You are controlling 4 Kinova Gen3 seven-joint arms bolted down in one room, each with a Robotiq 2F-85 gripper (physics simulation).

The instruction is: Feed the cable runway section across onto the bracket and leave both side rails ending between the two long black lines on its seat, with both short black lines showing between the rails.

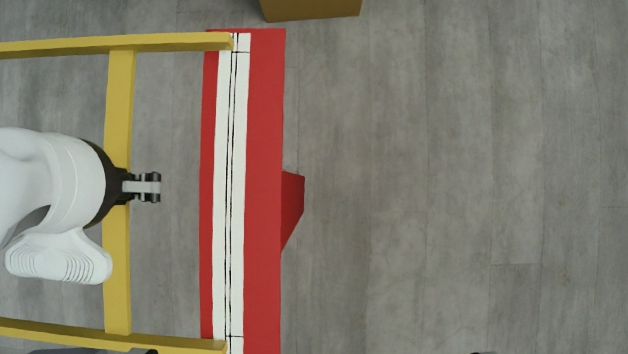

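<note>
The yellow runway section [119,95] comes in from the left, with two side rails joined by a crossbar. Its upper rail [175,42] and lower rail [165,342] end over the white seat [239,150] of the red bracket [264,200], close to the left long black line. The exact gap is too small to tell. Both short black lines show between the rails, each close to one. Another arm's gripper [156,187] is at the crossbar; its number and grip cannot be told. My arm4 gripper [314,352] is open, fingertips apart at the bottom edge.
The other arm's white body [55,180] covers part of the crossbar from the left. A brown box [312,9] shows at the top edge, above the bracket's upper end. A red wedge-shaped part [293,205] juts out on the bracket's right. Grey plank floor lies below.
</note>
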